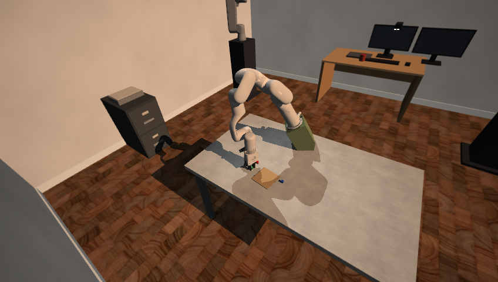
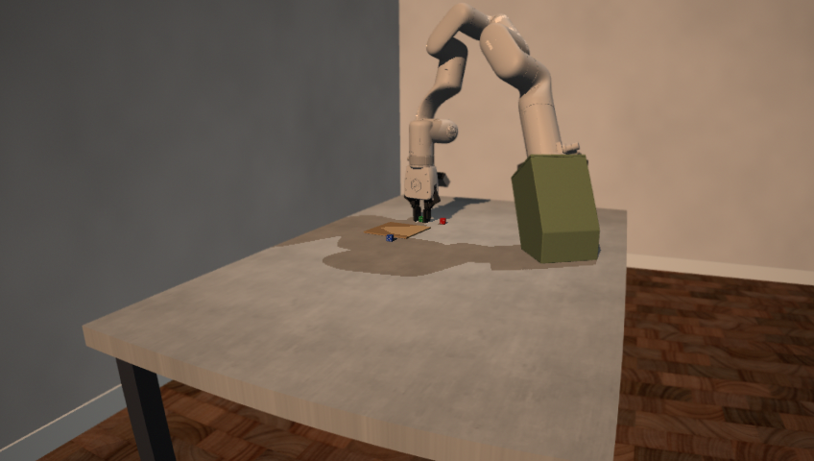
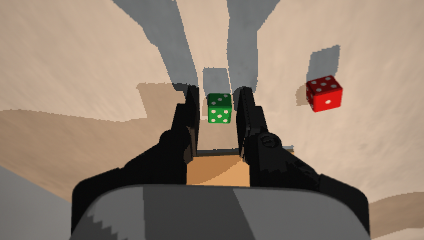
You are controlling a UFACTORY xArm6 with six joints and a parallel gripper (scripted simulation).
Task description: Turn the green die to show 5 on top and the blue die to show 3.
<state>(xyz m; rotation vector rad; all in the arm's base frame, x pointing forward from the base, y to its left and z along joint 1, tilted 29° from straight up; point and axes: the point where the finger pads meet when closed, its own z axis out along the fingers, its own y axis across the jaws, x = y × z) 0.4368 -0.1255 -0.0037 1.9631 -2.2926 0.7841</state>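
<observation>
Right now the green die is 10 mm below my hand. The rest, counted from my hand: blue die: 20 mm behind, 240 mm to the left, 10 mm below; then tan mat: 20 mm ahead, 130 mm to the left, 20 mm below; then red die: 70 mm behind, 10 mm below.
</observation>
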